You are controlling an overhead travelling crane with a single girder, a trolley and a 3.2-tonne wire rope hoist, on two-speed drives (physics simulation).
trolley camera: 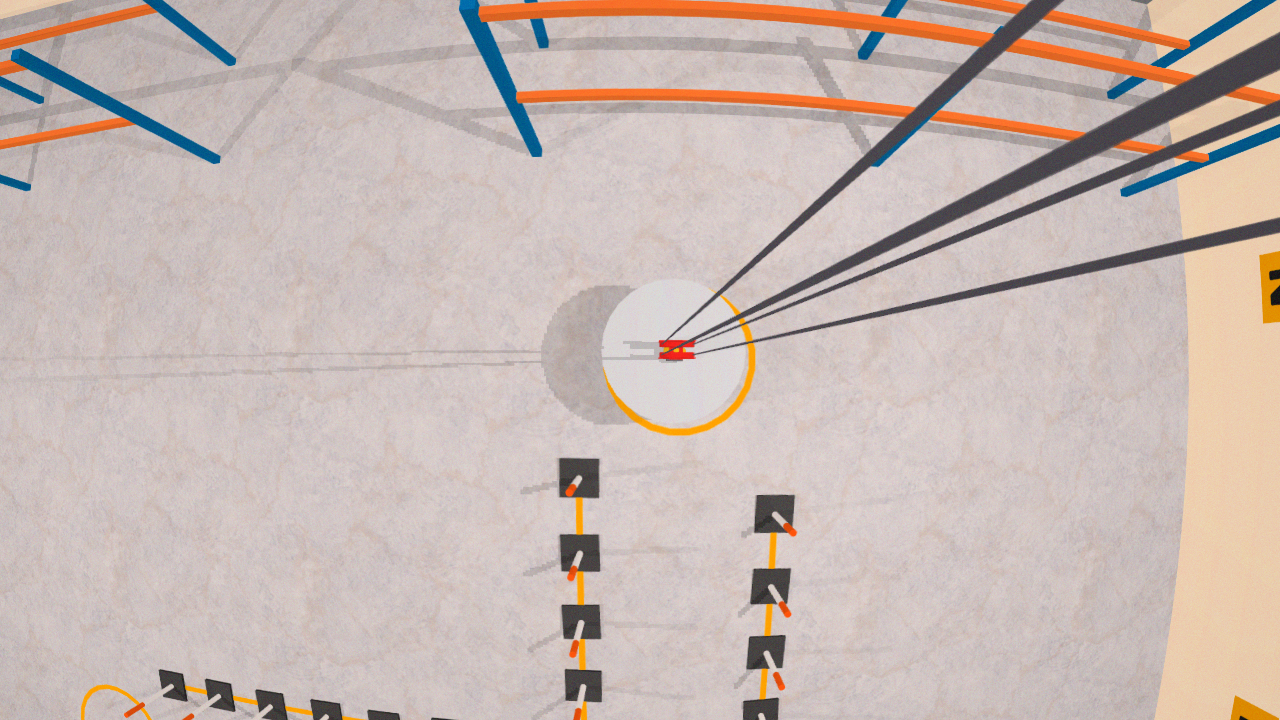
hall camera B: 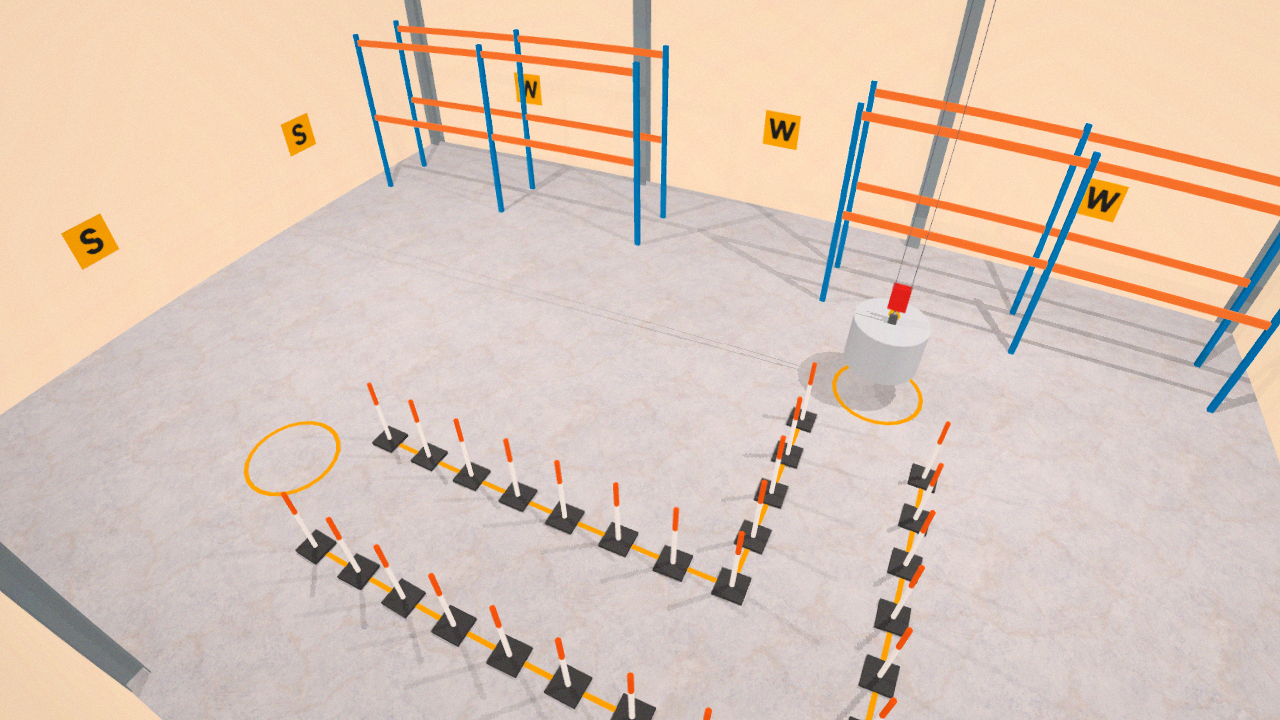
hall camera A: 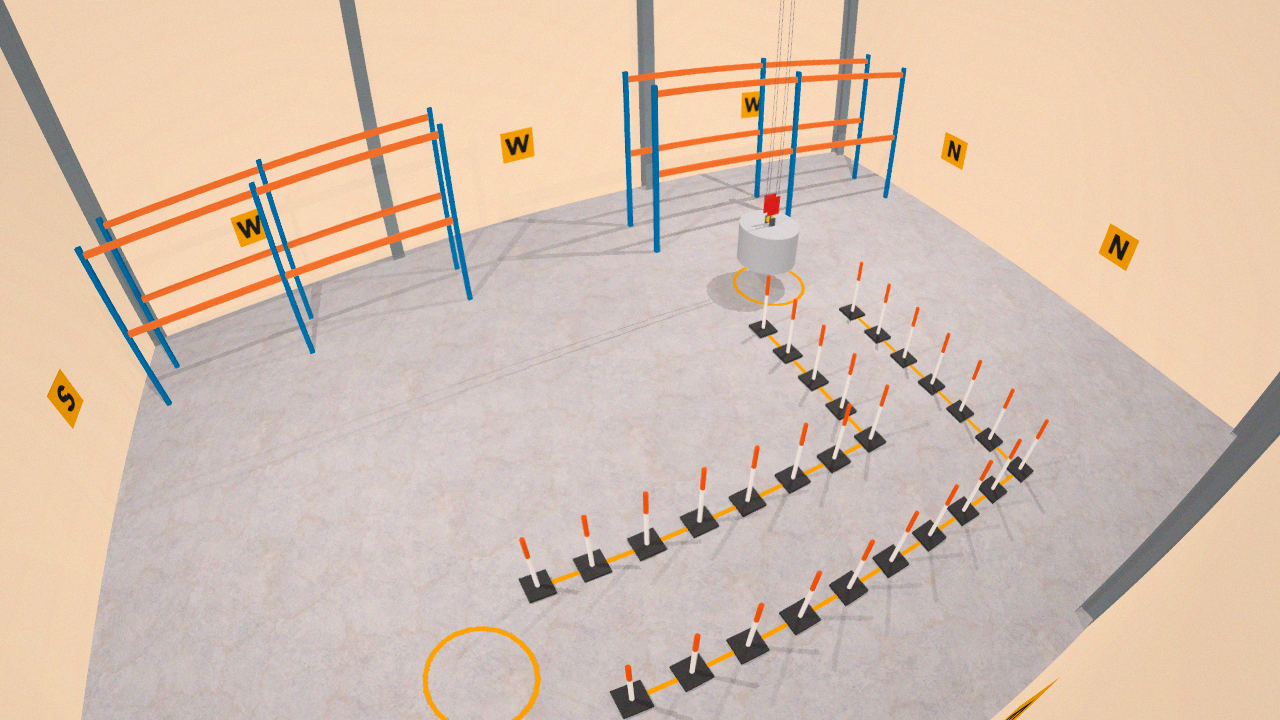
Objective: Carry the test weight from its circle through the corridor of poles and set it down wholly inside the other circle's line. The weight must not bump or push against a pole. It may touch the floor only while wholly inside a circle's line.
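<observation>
The grey cylindrical test weight (hall camera A: 767,252) (hall camera B: 881,355) (trolley camera: 653,394) hangs upright from my hook (hall camera A: 770,218) (hall camera B: 893,315) (trolley camera: 676,350), under the red hook block. My hook is shut on it. The weight is above the floor, over its yellow start circle (hall camera A: 802,288) (hall camera B: 881,423) (trolley camera: 680,432); its shadow lies to one side. In the trolley view it covers most of the circle, whose lower and right line shows. The nearest pole (hall camera A: 766,306) (hall camera B: 809,391) (trolley camera: 574,485) stands apart from it. The other circle (hall camera A: 481,628) (hall camera B: 339,443) (trolley camera: 104,686) lies beyond the corridor's far end.
Two pole rows form an L-shaped corridor with one bend. Its outer row starts at a pole (hall camera A: 856,288) (hall camera B: 935,450) (trolley camera: 783,522) near the start circle. A blue and orange rack (hall camera A: 656,210) (hall camera B: 1029,311) (trolley camera: 503,78) stands behind the weight; another rack (hall camera A: 454,210) (hall camera B: 636,201) stands farther along the W wall.
</observation>
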